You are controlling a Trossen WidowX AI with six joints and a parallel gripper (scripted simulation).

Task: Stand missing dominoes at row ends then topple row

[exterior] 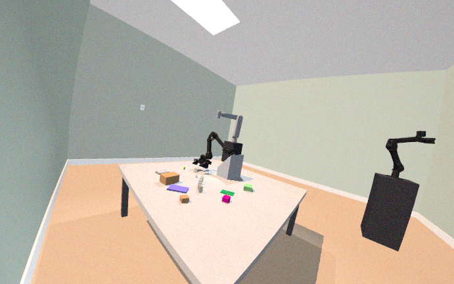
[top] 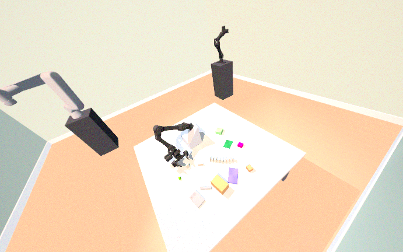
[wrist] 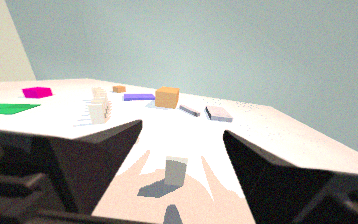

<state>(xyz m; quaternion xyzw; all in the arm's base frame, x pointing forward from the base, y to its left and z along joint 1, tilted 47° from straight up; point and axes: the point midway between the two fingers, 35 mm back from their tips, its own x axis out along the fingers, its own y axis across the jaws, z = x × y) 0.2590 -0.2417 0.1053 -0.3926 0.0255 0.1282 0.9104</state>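
The tiny green cube is 11 cm to the right of my gripper tip, 7 cm below it and 5 cm ahead of it. From my gripper tip the other things lie so: pale green block: 52 cm to the left, 19 cm behind, 6 cm below; green tile: 48 cm to the left, 8 cm below, 1 cm ahead; purple slab: 31 cm ahead, 29 cm to the left, 8 cm below.
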